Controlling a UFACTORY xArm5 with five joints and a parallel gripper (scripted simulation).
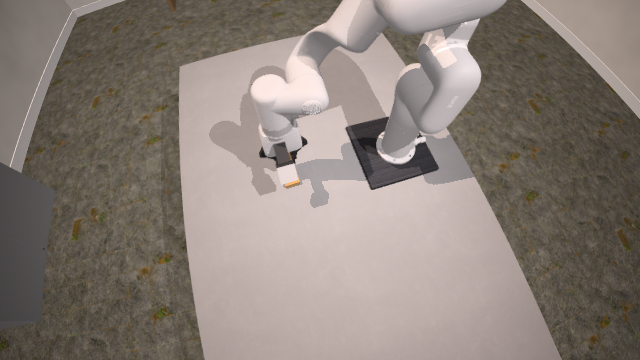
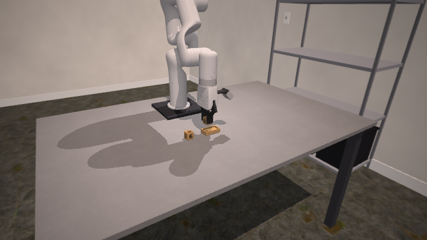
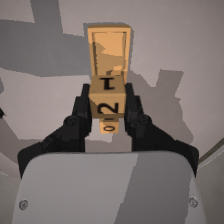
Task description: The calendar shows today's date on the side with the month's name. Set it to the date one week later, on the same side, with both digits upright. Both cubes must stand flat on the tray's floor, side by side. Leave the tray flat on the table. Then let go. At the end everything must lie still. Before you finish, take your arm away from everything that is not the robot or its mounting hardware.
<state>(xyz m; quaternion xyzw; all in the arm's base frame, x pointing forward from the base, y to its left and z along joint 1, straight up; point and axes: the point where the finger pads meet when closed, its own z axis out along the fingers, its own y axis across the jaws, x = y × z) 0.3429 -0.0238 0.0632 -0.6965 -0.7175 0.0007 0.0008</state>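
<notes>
Right now the wooden calendar tray is 7 cm below my hand and 2 cm to the left of it.
</notes>
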